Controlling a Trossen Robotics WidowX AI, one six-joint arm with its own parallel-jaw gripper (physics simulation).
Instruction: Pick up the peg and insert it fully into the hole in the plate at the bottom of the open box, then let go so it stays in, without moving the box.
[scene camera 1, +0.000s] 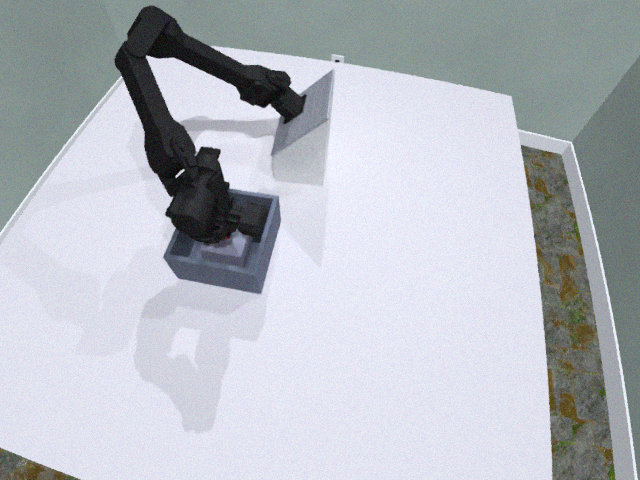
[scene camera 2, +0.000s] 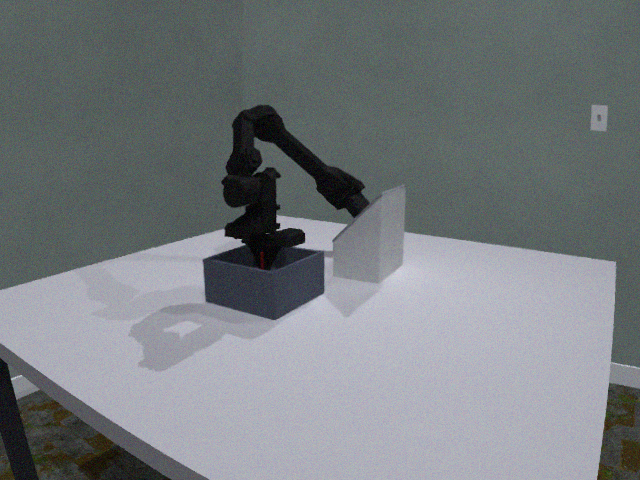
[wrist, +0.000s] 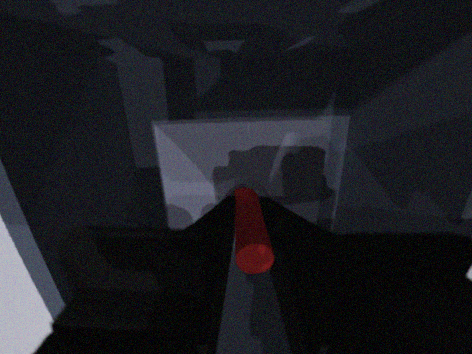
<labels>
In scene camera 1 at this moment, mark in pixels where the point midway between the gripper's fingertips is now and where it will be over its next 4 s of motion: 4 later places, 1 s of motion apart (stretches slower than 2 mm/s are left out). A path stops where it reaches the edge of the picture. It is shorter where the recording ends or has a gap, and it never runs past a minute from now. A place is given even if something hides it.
My gripper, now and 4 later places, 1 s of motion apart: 225, 234; 222, 224; 221, 225; 222, 226; 222, 226
</labels>
